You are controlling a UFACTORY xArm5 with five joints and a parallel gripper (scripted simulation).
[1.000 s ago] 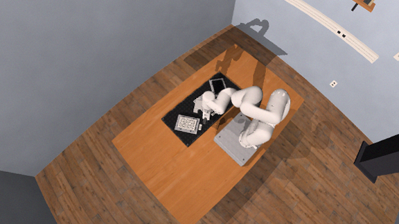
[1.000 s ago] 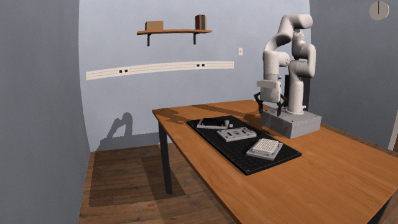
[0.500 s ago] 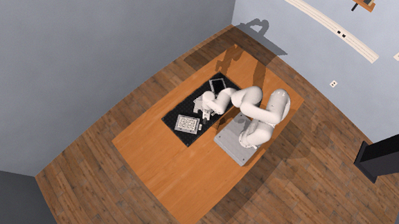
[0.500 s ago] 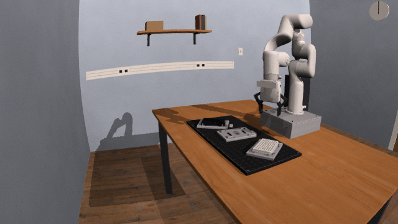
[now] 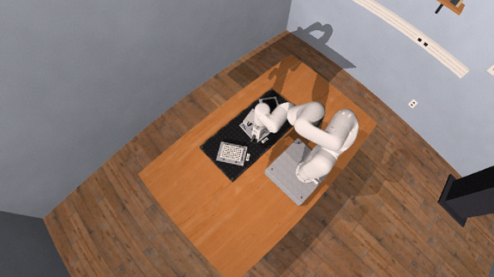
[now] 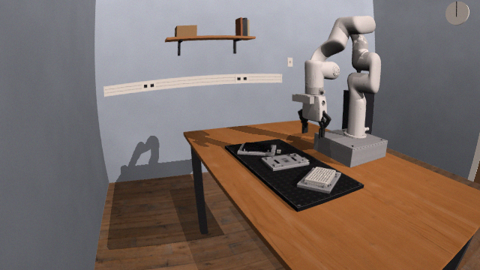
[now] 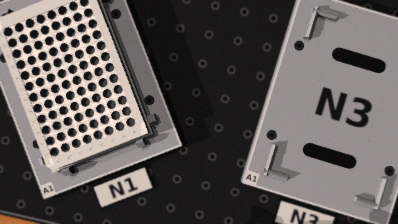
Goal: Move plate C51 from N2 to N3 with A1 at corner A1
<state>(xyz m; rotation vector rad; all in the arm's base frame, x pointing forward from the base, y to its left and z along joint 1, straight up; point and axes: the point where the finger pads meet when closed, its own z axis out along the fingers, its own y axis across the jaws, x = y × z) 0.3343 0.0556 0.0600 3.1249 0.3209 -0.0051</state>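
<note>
Now: the black well plate 250 mm to the right of my hand, 120 mm ahead of it and 110 mm below it. The rest, counted from my hand: light grey nest: 250 mm to the right, 130 mm below, 120 mm ahead; white well plate: 150 mm to the left, 110 mm below, 60 mm ahead; A1 mark: 160 mm to the right, 120 mm below, 90 mm ahead.
</note>
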